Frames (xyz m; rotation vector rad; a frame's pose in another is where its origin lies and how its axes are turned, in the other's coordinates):
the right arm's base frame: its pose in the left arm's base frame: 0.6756 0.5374 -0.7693 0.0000 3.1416 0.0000
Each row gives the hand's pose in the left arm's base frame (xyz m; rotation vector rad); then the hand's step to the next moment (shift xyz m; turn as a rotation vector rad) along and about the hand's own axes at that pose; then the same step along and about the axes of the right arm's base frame.
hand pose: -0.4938 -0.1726 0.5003 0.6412 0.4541 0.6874
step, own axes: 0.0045 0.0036 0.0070 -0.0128 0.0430 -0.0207
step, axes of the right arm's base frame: -0.0056 0.0026 -0.0067 0.0395 0.0247 -0.0163
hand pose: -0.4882 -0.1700 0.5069 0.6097 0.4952 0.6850
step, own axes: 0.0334 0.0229 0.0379 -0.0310 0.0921 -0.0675
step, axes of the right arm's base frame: -0.0354 0.0244 -0.0350 0.1010 0.0585 -0.0191
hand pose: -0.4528 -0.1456 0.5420 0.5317 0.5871 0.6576
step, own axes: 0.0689 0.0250 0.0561 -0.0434 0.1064 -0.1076
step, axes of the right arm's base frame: -0.0707 0.0495 -0.0328 0.1408 0.0703 -0.0034
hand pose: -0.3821 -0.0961 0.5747 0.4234 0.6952 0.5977
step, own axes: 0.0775 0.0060 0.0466 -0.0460 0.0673 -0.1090
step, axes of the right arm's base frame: -0.0780 0.0462 0.0005 0.1291 0.0394 0.0177
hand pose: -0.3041 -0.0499 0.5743 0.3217 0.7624 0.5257
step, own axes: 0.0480 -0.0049 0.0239 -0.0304 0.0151 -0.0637
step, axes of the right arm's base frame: -0.0479 0.0207 0.0132 0.0695 0.0011 0.0194
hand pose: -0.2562 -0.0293 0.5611 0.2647 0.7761 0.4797
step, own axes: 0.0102 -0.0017 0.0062 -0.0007 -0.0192 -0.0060
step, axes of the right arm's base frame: -0.0113 0.0034 0.0026 -0.0013 -0.0166 0.0114
